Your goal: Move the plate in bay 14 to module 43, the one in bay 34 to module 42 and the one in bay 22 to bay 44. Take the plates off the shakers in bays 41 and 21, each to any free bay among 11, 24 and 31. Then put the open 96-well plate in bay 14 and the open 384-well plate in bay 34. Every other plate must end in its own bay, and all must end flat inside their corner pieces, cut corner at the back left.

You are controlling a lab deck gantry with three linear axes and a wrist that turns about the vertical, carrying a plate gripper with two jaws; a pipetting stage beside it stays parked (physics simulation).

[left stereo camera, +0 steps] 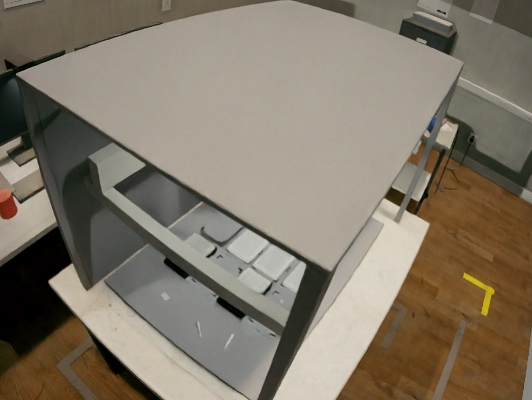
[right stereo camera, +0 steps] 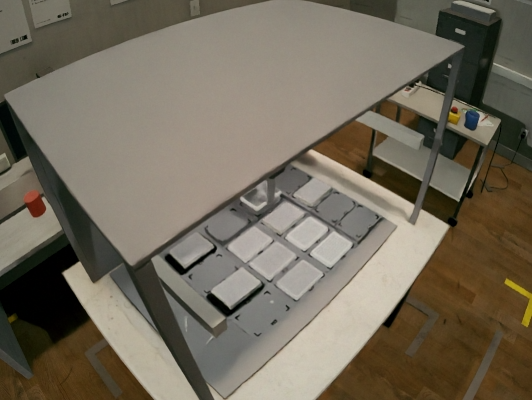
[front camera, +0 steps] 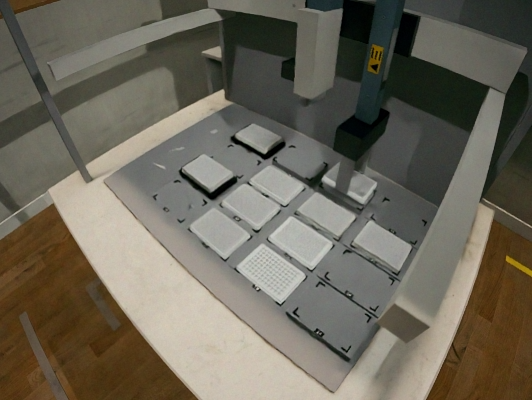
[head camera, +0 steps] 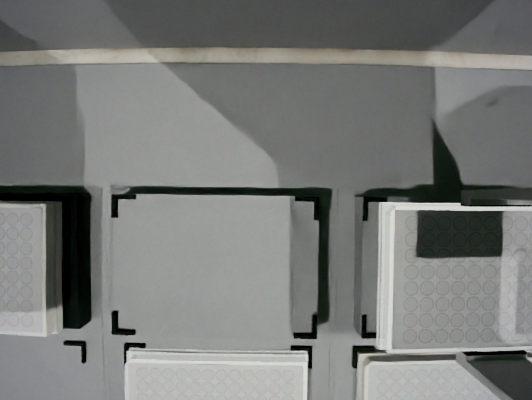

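Where they show: gripper, fingertip midpoint: (right stereo camera: 261,195) (front camera: 349,181) (head camera: 488,276); robot's base, origin of the base link: (left stereo camera: 274,335) (right stereo camera: 257,335) (front camera: 154,197).
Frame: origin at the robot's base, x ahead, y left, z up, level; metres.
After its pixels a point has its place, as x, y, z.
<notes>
My gripper (front camera: 354,177) {0.392, 0.364, 0.047} is shut on a white lidded plate (front camera: 367,186) {0.440, 0.372, 0.054} (head camera: 450,300) {0.365, 0.352, 0.054} (right stereo camera: 254,198) {0.359, 0.364, 0.054}, level and just above or on module 43; the small gap is hard to judge. Module 42 (front camera: 300,164) {0.235, 0.356, 0.019} (head camera: 215,265) {0.229, 0.364, 0.019} (right stereo camera: 225,225) {0.221, 0.368, 0.019} is empty. Bay 14 (front camera: 332,315) {0.555, 0.043, 0.014} is empty, as are bays 24 (front camera: 357,280) {0.553, 0.143, 0.015}, 44 (front camera: 400,215) {0.552, 0.382, 0.014}, 11 (front camera: 177,200) {0.061, 0.039, 0.000} and 31 (front camera: 235,159) {0.061, 0.263, 0.000}. Plates sit in bay 34 (front camera: 382,245) {0.555, 0.251, 0.029} and bay 22 (front camera: 251,205) {0.235, 0.150, 0.016}. Plates stand on the shakers in bay 41 (front camera: 259,138) {0.077, 0.354, 0.037} and bay 21 (front camera: 207,171) {0.072, 0.147, 0.037}. The open 96-well plate (front camera: 271,272) {0.395, 0.041, 0.012} is in bay 13.
Other white plates stand in bay 12 (front camera: 220,231) {0.235, 0.043, 0.014}, bay 32 (front camera: 276,184) {0.233, 0.250, 0.014}, bay 23 (front camera: 300,242) {0.394, 0.145, 0.011} and bay 33 (front camera: 326,214) {0.395, 0.252, 0.014}. I cannot tell which is the open 384-well plate. The pipetting stage (front camera: 317,55) hangs behind, left of the gripper. A rail (front camera: 440,220) {0.608, 0.007, 0.400} crosses the right side.
</notes>
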